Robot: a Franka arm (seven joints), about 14 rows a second.
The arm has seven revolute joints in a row. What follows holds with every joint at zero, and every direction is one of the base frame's.
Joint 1 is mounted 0.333 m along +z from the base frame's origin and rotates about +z.
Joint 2 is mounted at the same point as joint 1 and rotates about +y.
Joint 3 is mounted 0.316 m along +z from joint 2 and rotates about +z.
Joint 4 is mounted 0.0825 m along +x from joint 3 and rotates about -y.
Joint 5 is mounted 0.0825 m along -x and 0.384 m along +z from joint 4 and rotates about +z.
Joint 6 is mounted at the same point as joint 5 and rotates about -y.
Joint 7 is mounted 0.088 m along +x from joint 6 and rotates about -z.
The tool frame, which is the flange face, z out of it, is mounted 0.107 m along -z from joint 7; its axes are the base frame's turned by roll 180, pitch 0 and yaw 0 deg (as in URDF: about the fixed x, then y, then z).
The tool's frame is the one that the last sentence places.
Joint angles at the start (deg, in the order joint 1, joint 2, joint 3, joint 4, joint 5, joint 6, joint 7):
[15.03, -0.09, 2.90, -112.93, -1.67, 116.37, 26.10]
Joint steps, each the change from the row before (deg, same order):
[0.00, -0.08, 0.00, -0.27, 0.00, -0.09, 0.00]
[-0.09, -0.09, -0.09, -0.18, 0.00, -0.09, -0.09]
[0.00, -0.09, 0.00, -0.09, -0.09, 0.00, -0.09]
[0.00, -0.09, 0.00, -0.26, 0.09, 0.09, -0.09]
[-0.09, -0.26, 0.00, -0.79, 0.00, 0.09, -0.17]
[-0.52, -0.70, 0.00, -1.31, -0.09, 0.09, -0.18]
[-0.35, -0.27, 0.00, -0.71, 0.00, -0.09, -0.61]
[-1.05, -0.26, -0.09, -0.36, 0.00, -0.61, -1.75]
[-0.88, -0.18, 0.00, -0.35, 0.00, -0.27, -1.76]
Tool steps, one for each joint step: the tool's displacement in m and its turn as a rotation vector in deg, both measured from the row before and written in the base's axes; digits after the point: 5 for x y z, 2 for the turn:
[-0.00113, -0.00036, -0.00163, -0.09, 0.26, 0.00]
[-0.00036, -0.00196, -0.00077, -0.07, 0.17, -0.09]
[-0.00045, -0.00023, 0.00013, -0.09, -0.03, 0.13]
[-0.00086, -0.00016, -0.00115, 0.05, 0.10, 0.06]
[-0.00255, -0.00170, -0.00392, -0.15, 0.42, 0.08]
[-0.00393, -0.00651, -0.00399, -0.27, 0.47, -0.30]
[-0.00202, -0.00410, -0.00344, -0.19, 0.51, 0.26]
[0.00022, -0.01127, -0.00146, -0.26, 0.72, 0.59]
[0.00016, -0.00861, -0.00160, -0.16, 0.47, 0.87]

